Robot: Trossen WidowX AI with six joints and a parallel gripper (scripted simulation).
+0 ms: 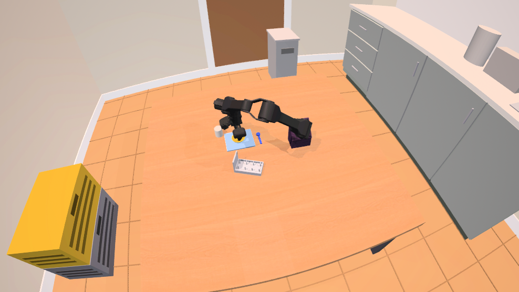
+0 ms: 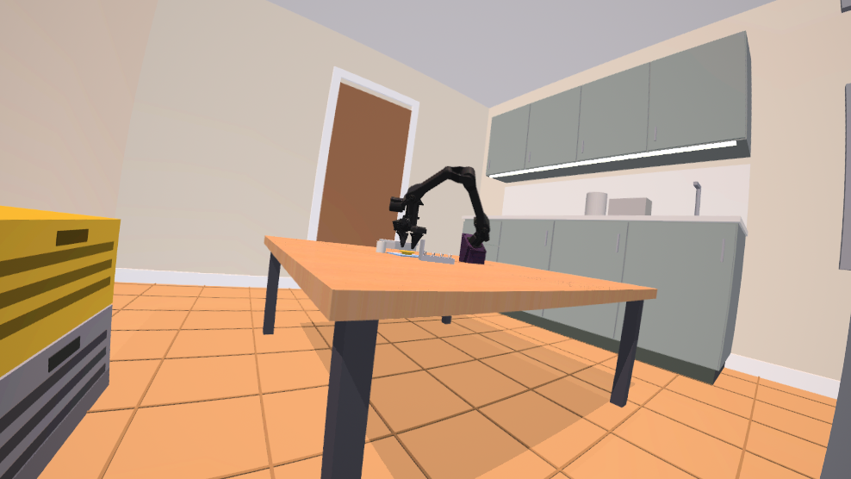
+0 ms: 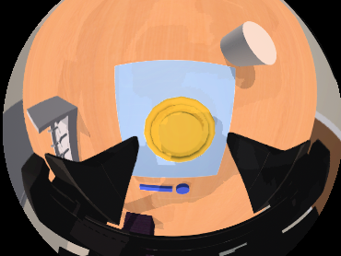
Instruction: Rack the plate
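Right now my gripper tip is 20 mm above the yellow plate. From my gripper tip the other things lie so: blue spoon: 110 mm behind, 30 mm to the left, 30 mm below; white cup: 90 mm ahead, 70 mm to the right, 10 mm below; light blue mat: 10 mm to the left, 30 mm below.
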